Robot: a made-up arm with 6 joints.
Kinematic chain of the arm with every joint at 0, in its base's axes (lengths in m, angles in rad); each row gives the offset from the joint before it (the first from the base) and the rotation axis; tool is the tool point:
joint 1: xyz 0 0 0.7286 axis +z
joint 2: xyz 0.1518 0 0 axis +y
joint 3: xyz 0 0 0.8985 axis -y
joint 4: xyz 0 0 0.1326 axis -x
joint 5: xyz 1.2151 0 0 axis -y
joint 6: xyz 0.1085 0 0 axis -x
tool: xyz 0 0 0
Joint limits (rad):
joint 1: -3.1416..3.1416
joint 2: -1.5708..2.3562
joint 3: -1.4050..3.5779
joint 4: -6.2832..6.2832
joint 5: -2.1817..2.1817
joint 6: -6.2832..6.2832
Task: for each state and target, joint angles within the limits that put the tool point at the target. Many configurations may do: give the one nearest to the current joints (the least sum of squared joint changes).
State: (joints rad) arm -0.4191 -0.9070 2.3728 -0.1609 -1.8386 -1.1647
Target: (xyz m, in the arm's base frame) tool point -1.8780 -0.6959 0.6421
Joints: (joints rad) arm 0.3608 -1.4853 1.7542 -0.1266 -1.0482 -1.1647
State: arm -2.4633 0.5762 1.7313 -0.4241 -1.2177 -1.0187
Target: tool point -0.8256 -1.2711 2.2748
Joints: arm -2.1776 1.0143 2.0456 -0.4475 -1.4540 -1.0187
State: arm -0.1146 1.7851 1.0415 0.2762 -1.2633 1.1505
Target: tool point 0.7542 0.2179 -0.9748
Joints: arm 0.3090 2.1209 0.4190 0.2080 -1.3343 1.1505
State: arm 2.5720 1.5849 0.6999 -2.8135 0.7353 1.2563
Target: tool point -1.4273 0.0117 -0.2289
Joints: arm 3.1416 1.2754 -0.0071 -2.9970 0.8465 1.2563
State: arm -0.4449 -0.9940 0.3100 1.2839 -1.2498 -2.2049
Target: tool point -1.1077 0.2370 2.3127
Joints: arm -0.2957 -1.0895 0.7875 1.3339 -1.1469 -2.2049
